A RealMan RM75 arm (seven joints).
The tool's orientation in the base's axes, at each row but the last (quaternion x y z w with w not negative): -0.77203 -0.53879 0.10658 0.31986; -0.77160 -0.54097 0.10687 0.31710; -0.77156 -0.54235 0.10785 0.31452; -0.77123 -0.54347 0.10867 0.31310; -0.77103 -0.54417 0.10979 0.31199; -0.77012 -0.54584 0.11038 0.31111; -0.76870 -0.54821 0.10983 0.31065; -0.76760 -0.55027 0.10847 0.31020; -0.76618 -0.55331 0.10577 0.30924; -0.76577 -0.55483 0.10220 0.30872
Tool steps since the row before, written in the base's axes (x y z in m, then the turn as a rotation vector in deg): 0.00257 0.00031 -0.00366 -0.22 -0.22 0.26; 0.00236 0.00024 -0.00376 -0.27 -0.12 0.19; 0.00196 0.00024 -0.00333 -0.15 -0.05 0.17; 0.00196 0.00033 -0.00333 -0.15 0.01 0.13; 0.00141 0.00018 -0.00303 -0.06 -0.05 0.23; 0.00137 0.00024 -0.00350 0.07 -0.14 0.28; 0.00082 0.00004 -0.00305 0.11 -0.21 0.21; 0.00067 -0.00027 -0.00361 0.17 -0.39 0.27; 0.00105 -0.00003 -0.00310 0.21 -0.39 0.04; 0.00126 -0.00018 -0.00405 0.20 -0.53 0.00
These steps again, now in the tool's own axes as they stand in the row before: 0.00064 0.00412 0.00164 -0.24 -0.28 -0.17; 0.00047 0.00403 0.00181 -0.18 -0.30 -0.06; 0.00040 0.00346 0.00169 -0.07 -0.21 -0.07; 0.00048 0.00344 0.00172 -0.03 -0.20 -0.02; 0.00019 0.00287 0.00171 -0.03 -0.17 -0.17; 0.00014 0.00311 0.00213 -0.05 -0.08 -0.30; -0.00018 0.00245 0.00198 -0.11 0.00 -0.30; -0.00063 0.00273 0.00239 -0.25 0.05 -0.44; -0.00020 0.00266 0.00190 -0.27 0.22 -0.28; -0.00046 0.00340 0.00250 -0.41 0.26 -0.29
